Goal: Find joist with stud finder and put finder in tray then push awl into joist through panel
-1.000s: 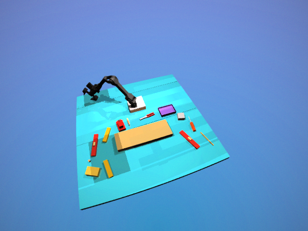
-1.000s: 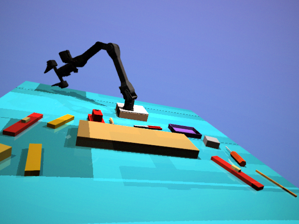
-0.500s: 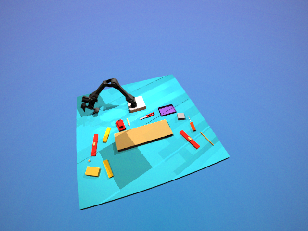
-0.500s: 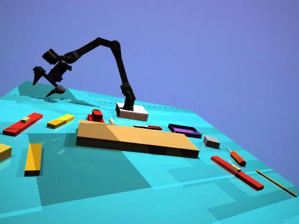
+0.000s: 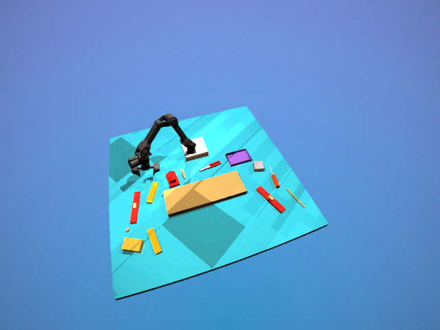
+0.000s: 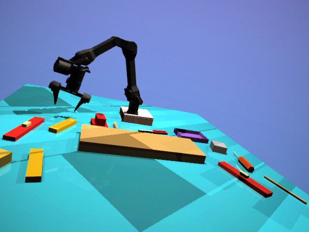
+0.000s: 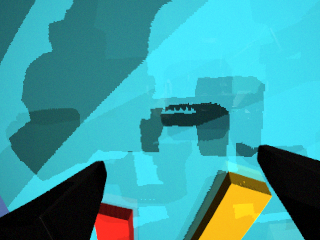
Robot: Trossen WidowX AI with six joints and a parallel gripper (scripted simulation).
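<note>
The stud finder is 1 cm ahead of my gripper tip, 17 cm to the left of it and 1 cm below it. The rest, counted from my gripper tip: grey block 1 cm ahead, 79 cm to the left, 3 cm below; awl 1 cm ahead, 26 cm to the left, 4 cm below; purple tray 10 cm behind, 67 cm to the left, 4 cm below.
</note>
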